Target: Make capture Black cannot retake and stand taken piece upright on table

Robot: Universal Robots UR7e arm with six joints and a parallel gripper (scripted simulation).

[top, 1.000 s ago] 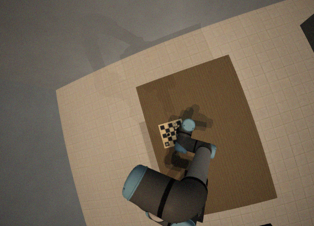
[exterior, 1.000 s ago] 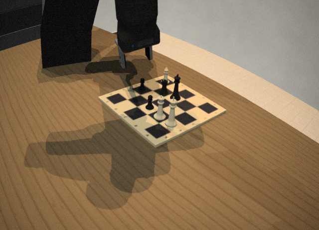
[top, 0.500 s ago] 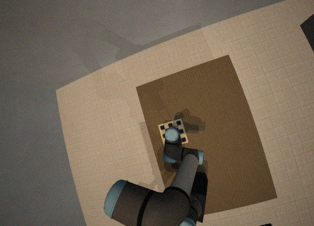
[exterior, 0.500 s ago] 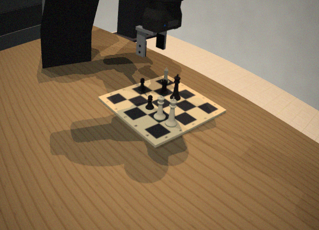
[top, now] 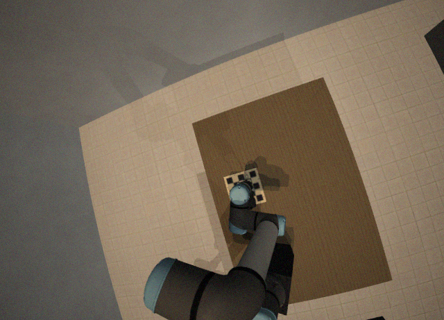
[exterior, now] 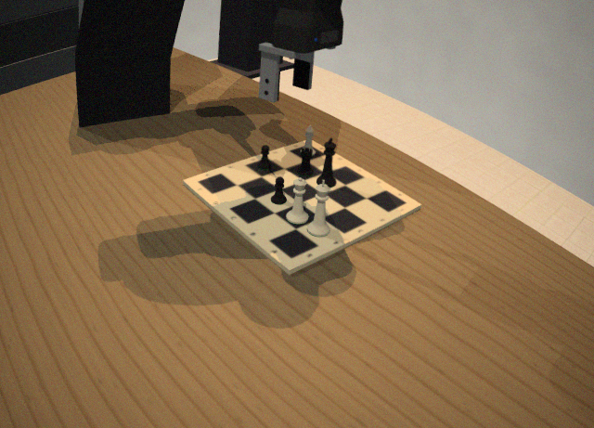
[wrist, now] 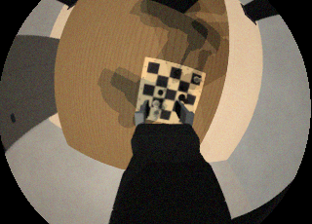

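The white queen lies 130 mm below my hand, 40 mm ahead of it and 10 mm to the right of it. The rest, counted from my hand: white king (130 mm below, 70 mm ahead, 10 mm to the right); black rook (140 mm below, 80 mm to the left, 30 mm behind); tall black piece (130 mm below, 80 mm to the left, 10 mm ahead).
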